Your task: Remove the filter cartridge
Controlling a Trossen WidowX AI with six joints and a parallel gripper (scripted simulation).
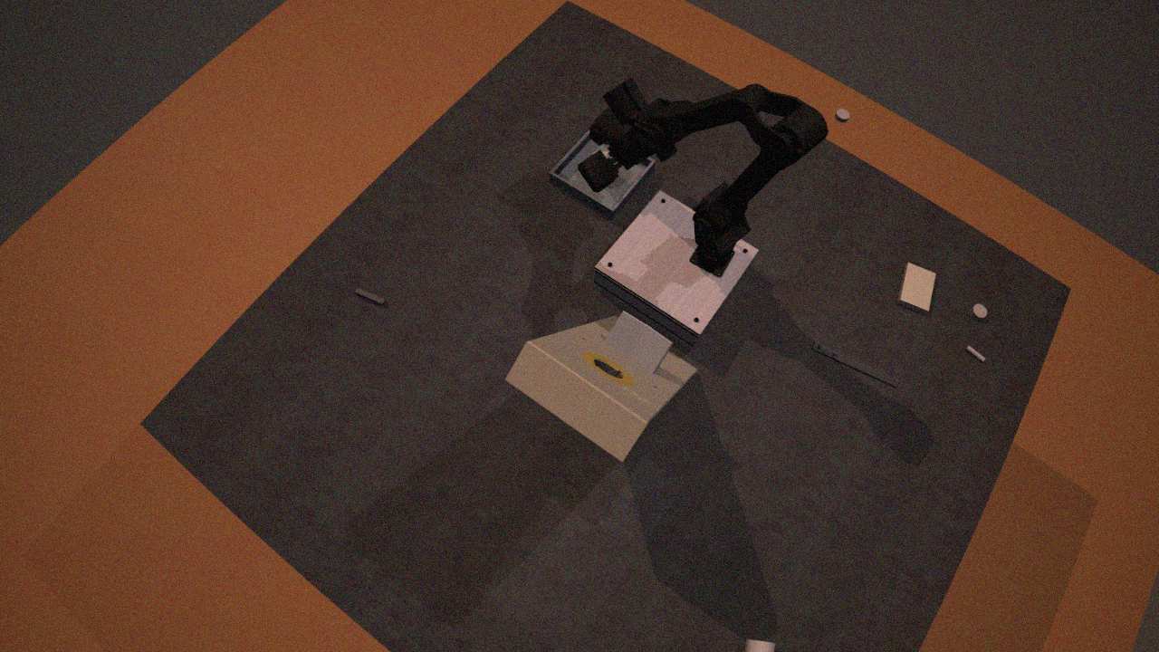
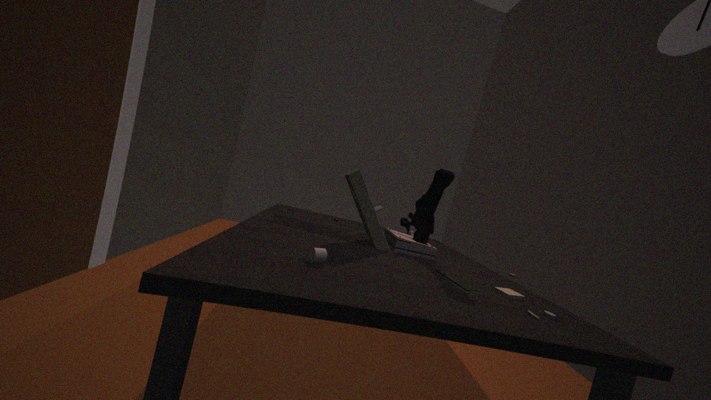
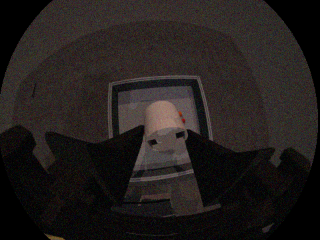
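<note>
Right now my gripper tip is right at the round filter cartridge. Also, from my gripper tip: cream service panel (410 mm ahead, 240 mm to the left, 130 mm above); bar (460 mm ahead, 240 mm to the right, 40 mm below); grey-blue tray (40 mm below, 10 mm to the right).
</note>
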